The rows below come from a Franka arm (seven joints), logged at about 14 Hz.
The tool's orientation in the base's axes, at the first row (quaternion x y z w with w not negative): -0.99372 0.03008 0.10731 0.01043
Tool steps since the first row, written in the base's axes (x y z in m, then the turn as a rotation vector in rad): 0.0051 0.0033 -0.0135 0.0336 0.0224 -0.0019; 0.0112 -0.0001 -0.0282 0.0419 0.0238 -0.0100; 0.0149 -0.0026 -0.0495 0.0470 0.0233 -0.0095; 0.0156 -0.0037 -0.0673 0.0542 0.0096 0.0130; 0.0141 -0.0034 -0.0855 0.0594 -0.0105 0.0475; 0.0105 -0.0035 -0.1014 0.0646 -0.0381 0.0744; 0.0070 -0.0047 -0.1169 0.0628 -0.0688 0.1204
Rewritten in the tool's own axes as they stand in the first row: 0.0077 -0.0034 0.0122 0.0319 -0.0244 -0.0047; 0.0170 -0.0002 0.0252 0.0416 -0.0262 0.0015; 0.0253 0.0024 0.0451 0.0465 -0.0260 -0.0001; 0.0298 0.0037 0.0623 0.0495 -0.0131 -0.0240; 0.0322 0.0037 0.0804 0.0484 0.0061 -0.0593; 0.0321 0.0043 0.0967 0.0493 0.0330 -0.0874; 0.0321 0.0059 0.1126 0.0394 0.0630 -0.1328
